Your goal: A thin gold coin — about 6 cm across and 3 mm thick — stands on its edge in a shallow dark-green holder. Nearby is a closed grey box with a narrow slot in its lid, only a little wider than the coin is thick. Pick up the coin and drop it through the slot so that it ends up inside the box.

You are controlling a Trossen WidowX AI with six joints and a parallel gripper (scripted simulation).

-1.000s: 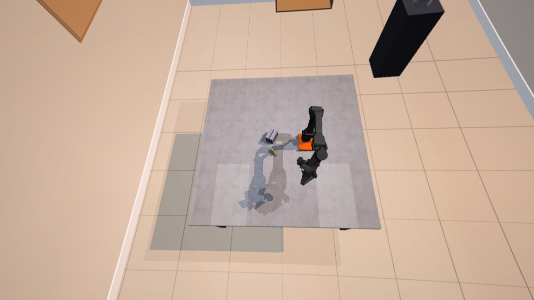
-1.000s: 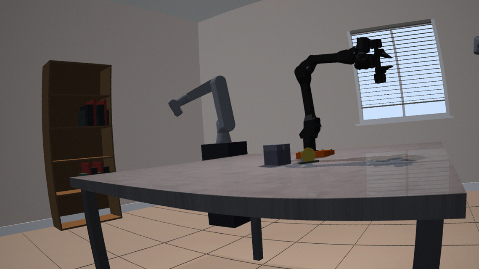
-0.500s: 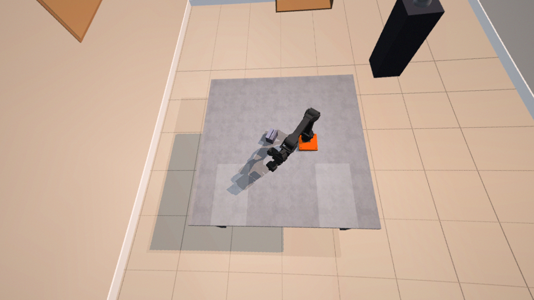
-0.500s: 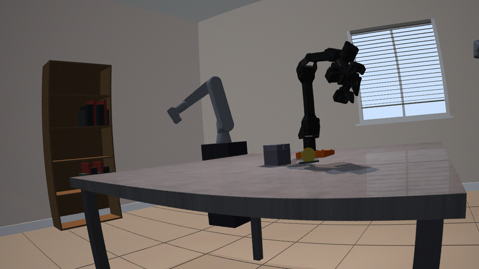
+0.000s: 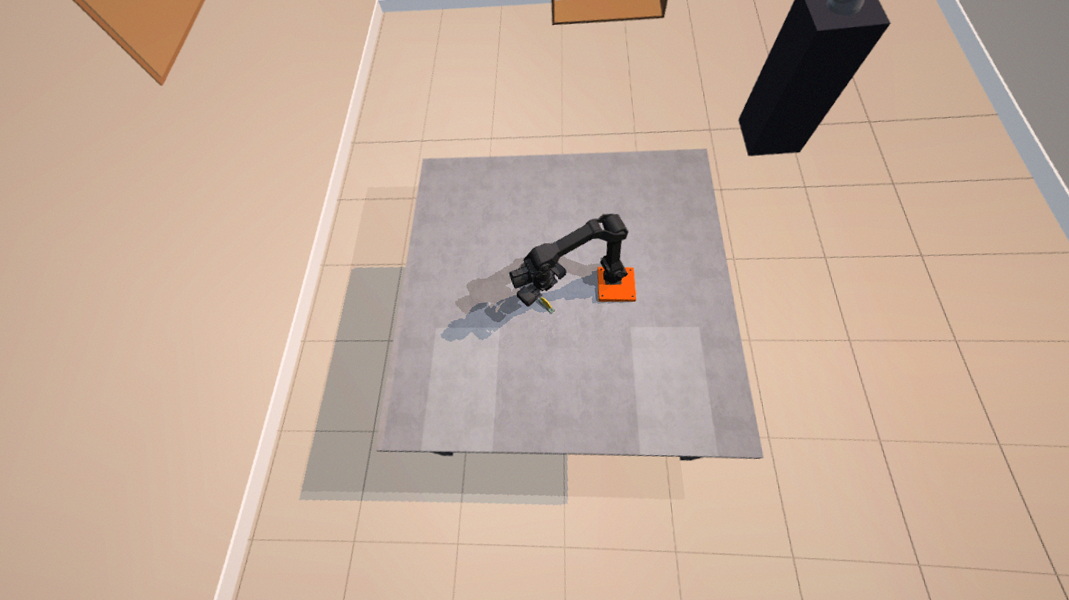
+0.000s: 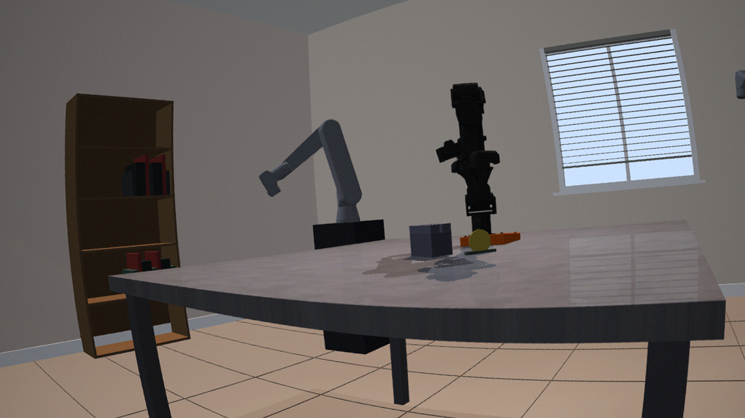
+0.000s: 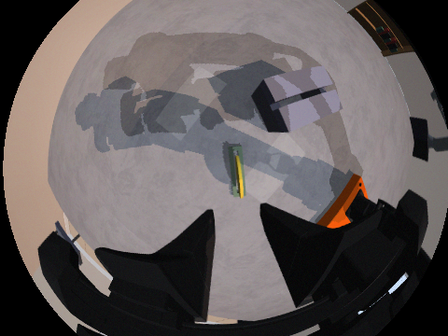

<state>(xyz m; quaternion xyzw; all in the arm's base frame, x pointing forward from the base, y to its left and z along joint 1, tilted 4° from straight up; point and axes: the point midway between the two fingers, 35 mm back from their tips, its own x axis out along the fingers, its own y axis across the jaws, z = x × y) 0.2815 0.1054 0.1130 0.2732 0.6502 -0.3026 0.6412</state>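
My gripper tip is 10 mm past the gold coin and 100 mm above it.
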